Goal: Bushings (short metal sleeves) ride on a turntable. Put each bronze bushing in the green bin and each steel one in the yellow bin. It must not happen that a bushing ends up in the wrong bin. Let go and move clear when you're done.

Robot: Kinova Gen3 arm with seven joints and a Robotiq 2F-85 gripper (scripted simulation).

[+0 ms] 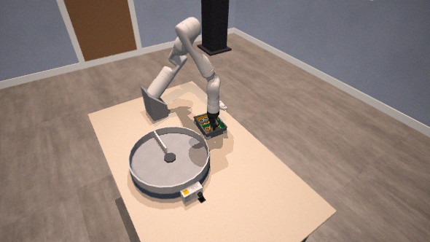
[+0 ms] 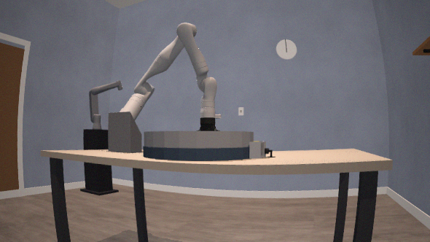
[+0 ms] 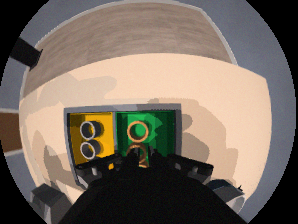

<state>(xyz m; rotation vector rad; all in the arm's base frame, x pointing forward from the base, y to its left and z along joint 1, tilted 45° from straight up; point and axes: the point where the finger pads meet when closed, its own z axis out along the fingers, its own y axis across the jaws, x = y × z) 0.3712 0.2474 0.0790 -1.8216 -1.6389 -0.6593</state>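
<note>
My hand is 40 mm past the bin and 10 mm above it. From my hand the other things lie so: grey turntable 100 mm ahead, 340 mm to the right, 20 mm above.
</note>
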